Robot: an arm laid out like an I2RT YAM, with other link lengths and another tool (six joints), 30 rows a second.
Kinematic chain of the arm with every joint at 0, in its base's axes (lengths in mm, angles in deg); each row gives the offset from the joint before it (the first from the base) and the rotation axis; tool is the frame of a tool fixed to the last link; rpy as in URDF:
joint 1: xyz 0 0 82.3 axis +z
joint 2: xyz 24.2 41 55.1 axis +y
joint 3: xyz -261.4 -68.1 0 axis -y
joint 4: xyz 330.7 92.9 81 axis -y
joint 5: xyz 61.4 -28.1 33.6 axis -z
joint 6: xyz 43.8 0 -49.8 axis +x
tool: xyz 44 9 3 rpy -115.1 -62.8 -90
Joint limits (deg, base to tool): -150..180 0..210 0..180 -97..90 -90..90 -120..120
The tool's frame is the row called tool.
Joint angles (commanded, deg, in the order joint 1, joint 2, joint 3, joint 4, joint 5, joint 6), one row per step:
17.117 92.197 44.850 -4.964 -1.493 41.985
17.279 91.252 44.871 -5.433 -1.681 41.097
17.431 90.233 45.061 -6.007 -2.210 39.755
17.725 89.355 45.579 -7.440 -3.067 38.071
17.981 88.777 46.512 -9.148 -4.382 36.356
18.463 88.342 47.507 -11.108 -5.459 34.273
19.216 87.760 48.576 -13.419 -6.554 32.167
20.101 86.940 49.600 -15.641 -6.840 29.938
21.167 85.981 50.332 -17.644 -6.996 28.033
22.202 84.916 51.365 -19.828 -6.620 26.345
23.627 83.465 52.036 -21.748 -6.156 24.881
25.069 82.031 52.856 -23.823 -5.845 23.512
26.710 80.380 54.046 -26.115 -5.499 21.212
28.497 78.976 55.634 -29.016 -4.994 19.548
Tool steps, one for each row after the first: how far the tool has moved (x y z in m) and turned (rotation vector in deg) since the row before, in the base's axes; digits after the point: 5 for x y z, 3 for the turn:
-0.00076 0.00139 0.00565 -0.225 -0.616 0.978
-0.00038 0.00205 0.00710 -0.199 -0.775 1.531
-0.00137 0.00335 0.00708 -0.356 -0.155 2.142
-0.00045 0.00410 0.00760 -0.067 0.068 2.414
-0.00157 0.00508 0.00676 -0.530 0.195 2.778
-0.00308 0.00660 0.00786 -0.535 0.282 3.080
-0.00338 0.00618 0.00920 -1.086 -0.263 2.821
-0.00505 0.00662 0.00849 -0.974 -0.279 2.673
-0.00412 0.00579 0.01096 -1.168 -0.587 2.155
-0.00692 0.00732 0.01136 -1.002 -0.820 2.314
-0.00741 0.00731 0.01211 -0.839 -0.733 2.344
-0.00834 0.00826 0.01578 -1.156 -1.424 3.253
-0.00935 0.00830 0.01620 -1.138 -0.869 2.792

